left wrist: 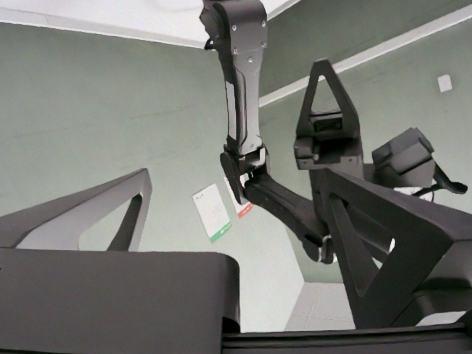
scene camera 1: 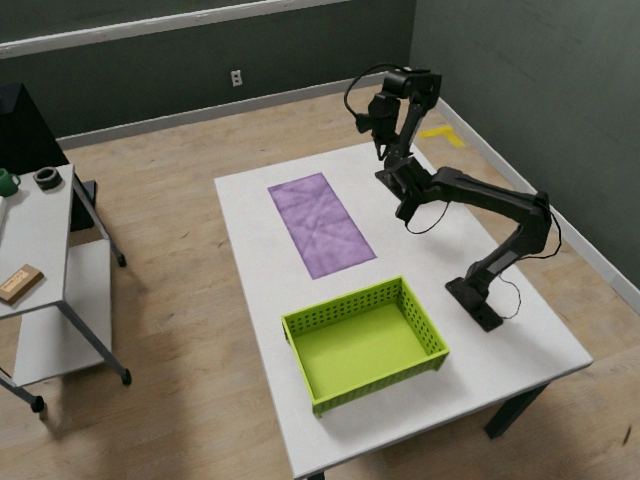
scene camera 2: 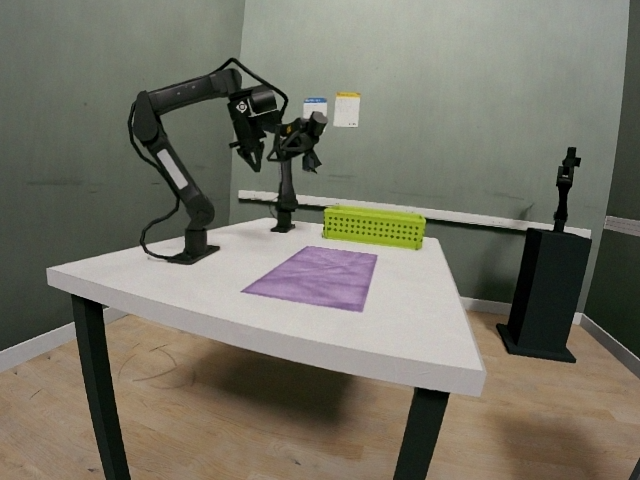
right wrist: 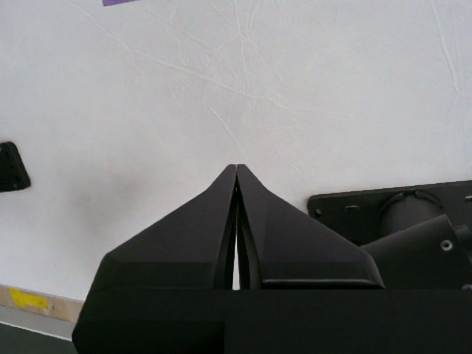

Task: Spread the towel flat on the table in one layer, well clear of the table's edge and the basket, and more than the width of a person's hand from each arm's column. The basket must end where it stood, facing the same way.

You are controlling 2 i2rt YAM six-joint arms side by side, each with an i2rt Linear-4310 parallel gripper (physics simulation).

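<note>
The purple towel (scene camera 1: 321,224) (scene camera 2: 320,279) lies flat as a rectangle with straight edges and faint creases; no raised fold shows. It lies inside the table's edges, apart from the basket and both columns. A corner of the towel (right wrist: 120,1) shows in the right wrist view. The green basket (scene camera 1: 379,383) (scene camera 2: 373,227) stands upright and empty near the towel's short end. My right gripper (right wrist: 236,178) (scene camera 2: 256,167) is shut, empty, raised above bare table beside the towel. My left gripper is open and empty, raised on the columns' side of the towel.
Both arm columns stand along the right side of the white table (scene camera 1: 248,258) in scene camera 1. In the left wrist view the right arm (left wrist: 245,100) stands close beyond the left fingers. A side cart (scene camera 1: 38,227) stands apart at the left.
</note>
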